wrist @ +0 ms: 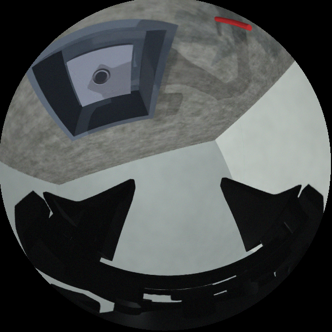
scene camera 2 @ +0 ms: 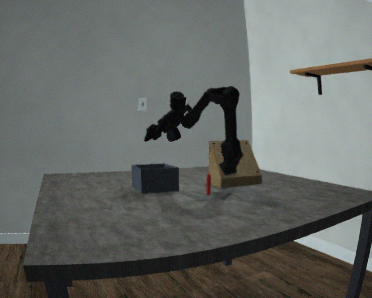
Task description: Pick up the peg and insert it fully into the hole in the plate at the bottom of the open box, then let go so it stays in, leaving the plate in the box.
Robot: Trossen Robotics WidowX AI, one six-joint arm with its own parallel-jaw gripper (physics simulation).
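Places are measured from the arm's base along level axes (x ahead, y left, z up), in centimetres.
Pixels of known places: gripper, fingertip midpoint: (scene camera 2: 150, 137); arm's base, origin of the base link: (scene camera 2: 228, 168).
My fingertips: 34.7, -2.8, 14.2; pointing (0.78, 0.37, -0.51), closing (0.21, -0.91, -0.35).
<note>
For each thing: its top centre in the pictures, then the offset to it from my fingertips, as dx, dy, dz. Level surfaces: height alone.
- red peg, middle of its top: (scene camera 2: 208, 174) -18.3, +14.2, -14.2
- open dark blue-grey box, middle of its top: (scene camera 2: 153, 166) -3.5, -5.9, -12.4
- grey table, its level: dz -22.2
The red peg (scene camera 2: 208, 184) (wrist: 233, 23) stands upright on the table, to the right of the box in the scene view. The open dark blue-grey box (scene camera 2: 159, 179) (wrist: 156, 75) sits on the table. The light plate (wrist: 117, 57) lies at the bottom of the box in the wrist view, and its round hole (wrist: 101, 76) shows empty; the box walls hide the plate in the scene view. My gripper (scene camera 2: 146, 135) (wrist: 179, 183) is open and empty. It is high above the table, over the box's left side in the scene view, well away from the peg.
The grey table (scene camera 2: 100, 225) (wrist: 30, 135) carries a tan slanted block (scene camera 2: 248, 167) at the arm's base, right of and behind the peg. The box's raised walls surround the plate. A wooden shelf (scene camera 2: 330, 67) is on the right wall.
</note>
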